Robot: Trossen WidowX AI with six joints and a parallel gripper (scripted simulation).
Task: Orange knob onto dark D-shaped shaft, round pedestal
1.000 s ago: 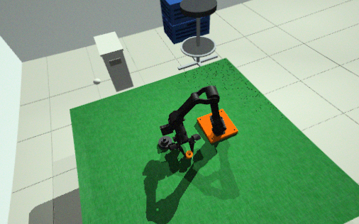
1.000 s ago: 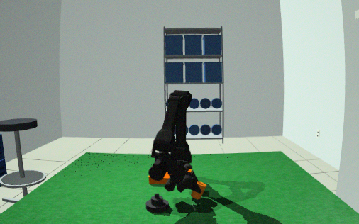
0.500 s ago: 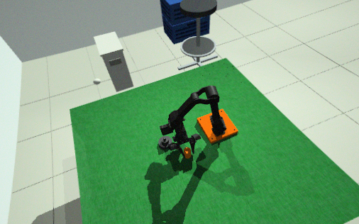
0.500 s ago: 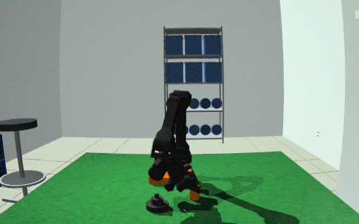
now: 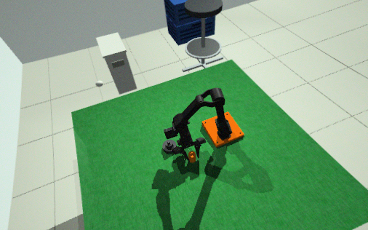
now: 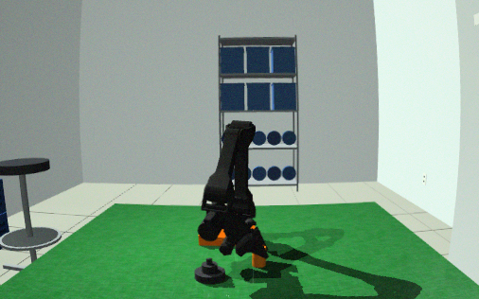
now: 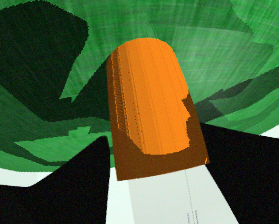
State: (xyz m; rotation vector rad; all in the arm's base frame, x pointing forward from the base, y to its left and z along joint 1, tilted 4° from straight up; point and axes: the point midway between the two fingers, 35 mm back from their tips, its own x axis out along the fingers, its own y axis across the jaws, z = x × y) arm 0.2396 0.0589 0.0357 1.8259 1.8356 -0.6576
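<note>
The orange knob is 2 cm to the right of my gripper tip and 1 cm below it. Also, from my gripper tip: dark round pedestal: 9 cm ahead, 16 cm to the right.
</note>
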